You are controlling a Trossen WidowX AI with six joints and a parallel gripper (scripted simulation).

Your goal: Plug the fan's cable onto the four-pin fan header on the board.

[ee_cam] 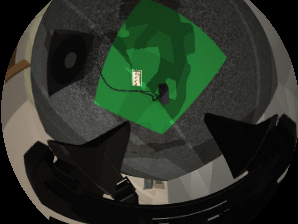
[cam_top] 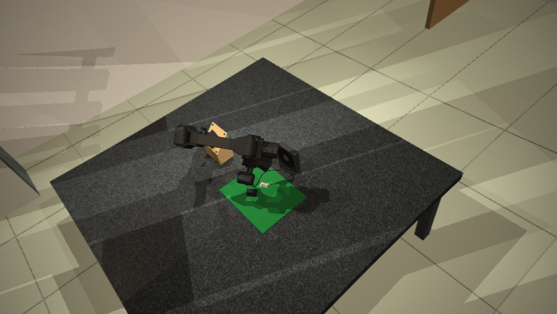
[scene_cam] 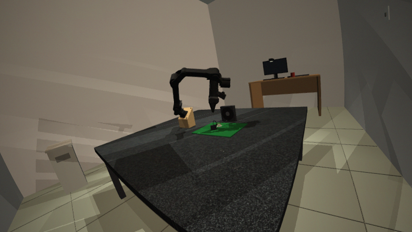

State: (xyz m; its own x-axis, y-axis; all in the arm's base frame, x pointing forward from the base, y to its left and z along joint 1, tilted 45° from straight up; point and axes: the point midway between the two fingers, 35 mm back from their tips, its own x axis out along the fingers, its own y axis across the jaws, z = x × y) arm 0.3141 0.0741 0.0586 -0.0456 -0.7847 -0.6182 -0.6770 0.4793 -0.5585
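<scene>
Now: gripper tip 110 mm above the dark fan plug, 10 mm to the left of it and 10 mm past it. Round my gripper tip: black fan: 200 mm to the left, 70 mm below, 30 mm behind; green board: 140 mm below, 20 mm to the left, 20 mm ahead.
</scene>
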